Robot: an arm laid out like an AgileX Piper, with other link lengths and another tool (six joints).
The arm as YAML. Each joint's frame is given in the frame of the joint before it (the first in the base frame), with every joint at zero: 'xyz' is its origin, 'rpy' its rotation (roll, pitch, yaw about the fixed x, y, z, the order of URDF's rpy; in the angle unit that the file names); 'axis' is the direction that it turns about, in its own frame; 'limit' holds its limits. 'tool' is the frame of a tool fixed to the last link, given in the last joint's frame.
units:
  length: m
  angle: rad
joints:
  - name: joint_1
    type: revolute
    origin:
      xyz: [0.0, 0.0, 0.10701]
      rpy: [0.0, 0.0, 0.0]
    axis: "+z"
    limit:
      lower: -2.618
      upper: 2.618
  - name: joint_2
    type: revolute
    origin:
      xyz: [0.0, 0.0, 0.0]
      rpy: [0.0, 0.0, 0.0]
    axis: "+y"
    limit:
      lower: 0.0
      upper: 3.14
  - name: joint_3
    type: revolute
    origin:
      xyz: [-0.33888, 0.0, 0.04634]
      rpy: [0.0, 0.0, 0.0]
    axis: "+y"
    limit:
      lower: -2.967
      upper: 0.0
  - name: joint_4
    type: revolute
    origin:
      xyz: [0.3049, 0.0, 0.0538]
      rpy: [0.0, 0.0, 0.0]
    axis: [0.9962, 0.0, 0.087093]
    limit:
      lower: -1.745
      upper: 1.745
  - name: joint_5
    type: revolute
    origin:
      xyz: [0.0, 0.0, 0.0]
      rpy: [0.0, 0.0, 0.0]
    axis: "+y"
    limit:
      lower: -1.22
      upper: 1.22
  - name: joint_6
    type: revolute
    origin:
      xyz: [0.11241, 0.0, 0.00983]
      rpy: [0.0, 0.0, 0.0]
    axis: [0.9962, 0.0, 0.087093]
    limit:
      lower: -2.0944
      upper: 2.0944
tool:
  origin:
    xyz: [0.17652, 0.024, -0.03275]
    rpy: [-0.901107, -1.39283, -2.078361]
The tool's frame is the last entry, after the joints.
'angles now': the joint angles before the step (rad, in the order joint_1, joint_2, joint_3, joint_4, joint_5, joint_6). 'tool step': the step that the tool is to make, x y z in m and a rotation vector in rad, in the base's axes. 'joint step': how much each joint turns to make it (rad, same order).
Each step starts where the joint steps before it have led.
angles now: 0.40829, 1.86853, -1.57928, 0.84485, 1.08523, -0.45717
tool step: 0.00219, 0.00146, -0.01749, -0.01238, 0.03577, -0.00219
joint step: 0.00001, 0.03604, -0.00003, 0.00203, 0.00001, 0.00261
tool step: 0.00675, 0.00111, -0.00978, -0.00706, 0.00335, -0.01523
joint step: -0.00001, 0.01827, 0.00002, -0.00199, -0.02021, 0.00151
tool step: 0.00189, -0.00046, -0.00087, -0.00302, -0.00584, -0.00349
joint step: 0.00000, -0.00001, 0.00001, -0.00404, -0.00625, 0.00000
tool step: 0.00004, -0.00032, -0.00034, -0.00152, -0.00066, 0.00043
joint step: 0.00001, -0.00001, 0.00001, -0.00171, -0.00001, 0.00001
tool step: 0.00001, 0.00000, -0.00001, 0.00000, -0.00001, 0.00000
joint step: -0.00001, 0.00003, -0.00001, 0.00001, -0.00001, -0.00003
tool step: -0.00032, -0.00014, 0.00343, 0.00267, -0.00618, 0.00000
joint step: 0.00000, -0.00676, 0.00003, 0.00000, 0.00000, 0.00000
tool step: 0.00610, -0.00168, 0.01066, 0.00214, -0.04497, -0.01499
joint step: 0.00000, -0.02551, -0.00002, -0.01194, -0.02471, 0.00002
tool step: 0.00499, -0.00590, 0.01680, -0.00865, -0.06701, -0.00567
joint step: 0.00000, -0.03979, -0.00646, -0.03272, -0.01717, 0.00001
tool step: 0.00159, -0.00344, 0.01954, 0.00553, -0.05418, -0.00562
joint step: 0.00001, -0.03978, -0.00404, -0.01536, -0.01146, -0.00001
